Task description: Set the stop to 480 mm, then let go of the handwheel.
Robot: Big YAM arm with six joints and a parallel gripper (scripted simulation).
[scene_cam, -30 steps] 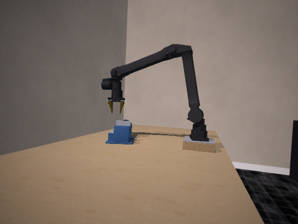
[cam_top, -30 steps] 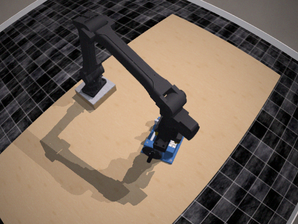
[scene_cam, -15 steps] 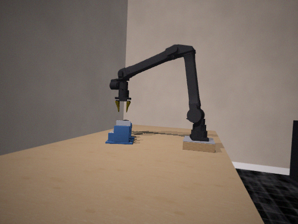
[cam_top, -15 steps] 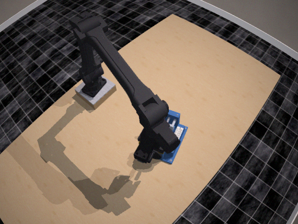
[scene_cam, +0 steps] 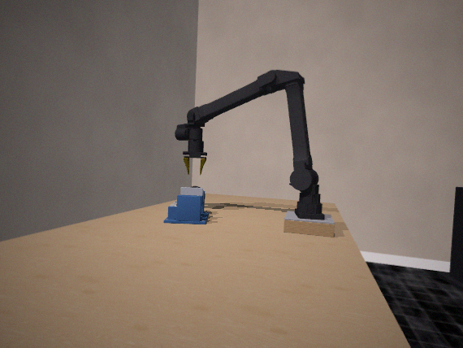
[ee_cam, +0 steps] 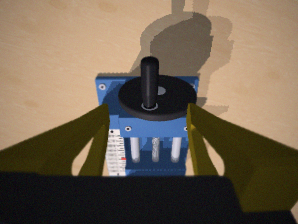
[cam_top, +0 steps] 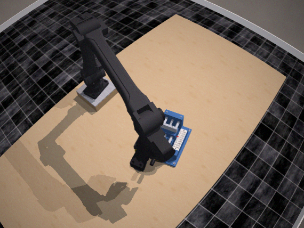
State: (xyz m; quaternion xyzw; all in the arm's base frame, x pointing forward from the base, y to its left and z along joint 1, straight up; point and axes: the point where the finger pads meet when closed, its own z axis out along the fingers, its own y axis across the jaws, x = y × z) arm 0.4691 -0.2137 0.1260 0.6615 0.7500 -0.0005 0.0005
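The black handwheel handle lies 7 cm below my hand and 1 cm to the left of it. Also, from my hand: sliding stop block: 17 cm to the left, 8 cm below, 2 cm behind; black handwheel: 8 cm below, 2 cm to the left, 1 cm behind.
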